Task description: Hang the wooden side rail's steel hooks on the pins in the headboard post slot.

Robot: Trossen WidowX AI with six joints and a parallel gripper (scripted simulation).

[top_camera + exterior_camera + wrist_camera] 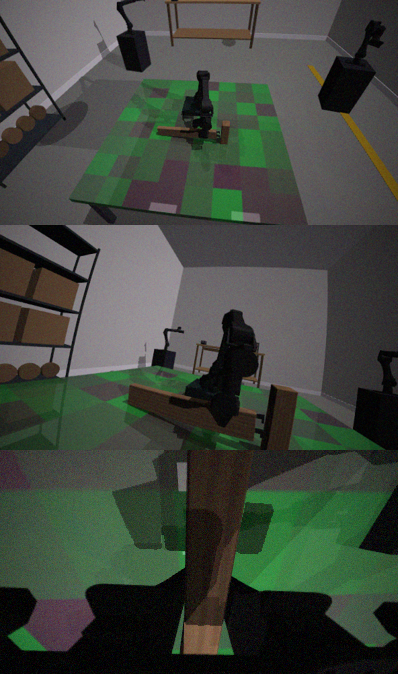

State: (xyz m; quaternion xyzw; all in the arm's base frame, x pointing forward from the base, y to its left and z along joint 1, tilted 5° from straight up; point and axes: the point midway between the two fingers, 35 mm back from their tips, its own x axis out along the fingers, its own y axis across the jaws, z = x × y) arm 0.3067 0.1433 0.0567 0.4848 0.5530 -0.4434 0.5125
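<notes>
Right now the headboard post is 130 mm to the left of my gripper tip, 40 mm above it and 20 mm behind it.
</notes>
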